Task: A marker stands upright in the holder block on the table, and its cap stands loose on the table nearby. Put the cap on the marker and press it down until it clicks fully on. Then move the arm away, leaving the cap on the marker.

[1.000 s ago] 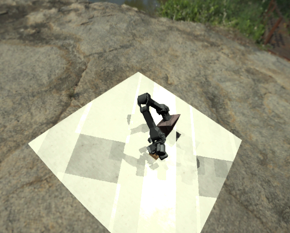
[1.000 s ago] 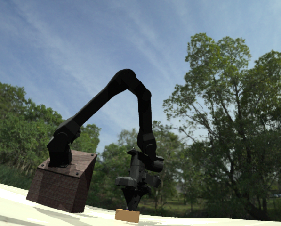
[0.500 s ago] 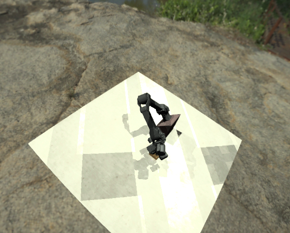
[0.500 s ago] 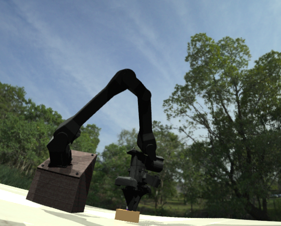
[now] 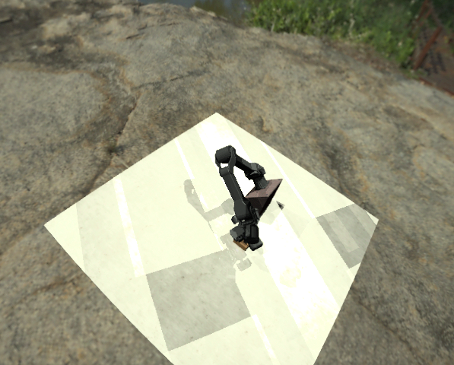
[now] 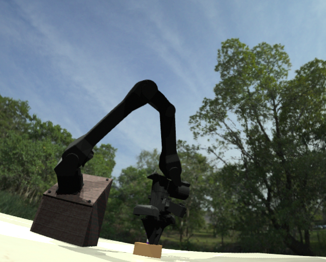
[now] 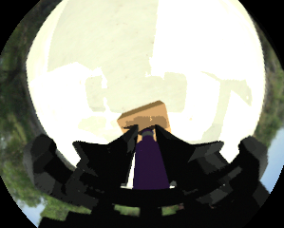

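Now: the purple cap 1 cm behind my gripper tip and 5 cm above it. Round my gripper tip: tan holder block 1 cm behind, 2 cm below.
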